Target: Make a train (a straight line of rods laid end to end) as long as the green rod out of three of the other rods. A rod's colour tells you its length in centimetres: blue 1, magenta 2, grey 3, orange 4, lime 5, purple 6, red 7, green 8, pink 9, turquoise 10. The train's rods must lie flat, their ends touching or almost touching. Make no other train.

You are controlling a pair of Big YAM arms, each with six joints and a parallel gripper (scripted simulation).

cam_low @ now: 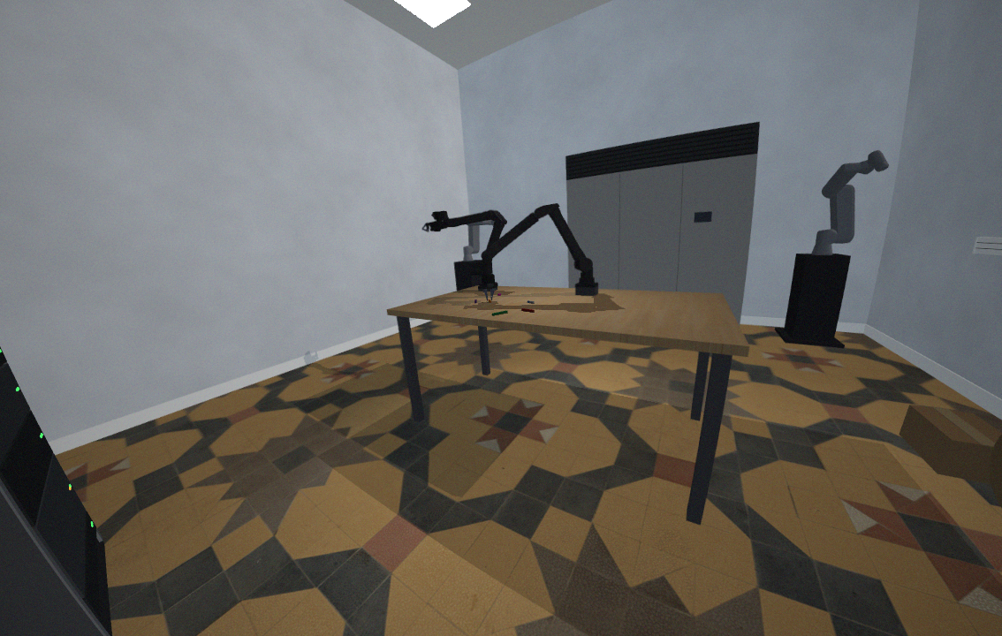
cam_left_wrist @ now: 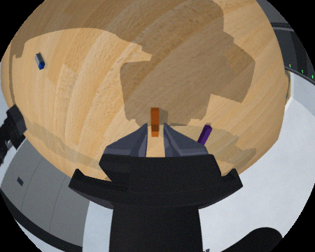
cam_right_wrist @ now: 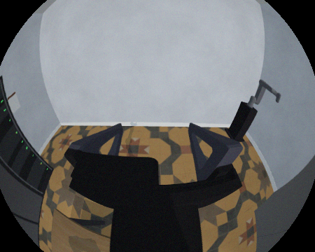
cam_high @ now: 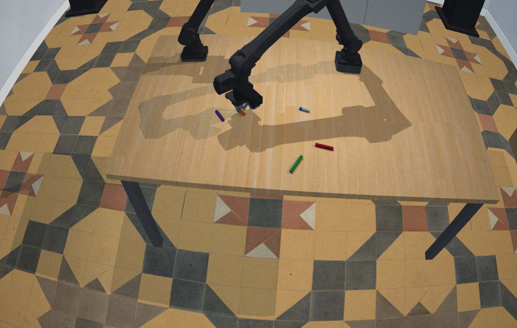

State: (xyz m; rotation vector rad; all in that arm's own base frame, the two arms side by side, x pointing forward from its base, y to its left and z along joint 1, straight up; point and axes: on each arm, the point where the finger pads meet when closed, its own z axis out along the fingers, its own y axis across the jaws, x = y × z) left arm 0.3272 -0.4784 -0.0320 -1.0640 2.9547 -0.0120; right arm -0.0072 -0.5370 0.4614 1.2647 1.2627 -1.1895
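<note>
Right now the grey rod is 250 mm to the left of my left hand, 30 mm behind it and 10 mm below it. Also, from my left hand: magenta rod 190 mm behind, 60 mm to the right, 10 mm below; purple rod 80 mm to the right, 30 mm ahead, 10 mm below; blue rod 230 mm to the left, 40 mm behind, 10 mm below.
</note>
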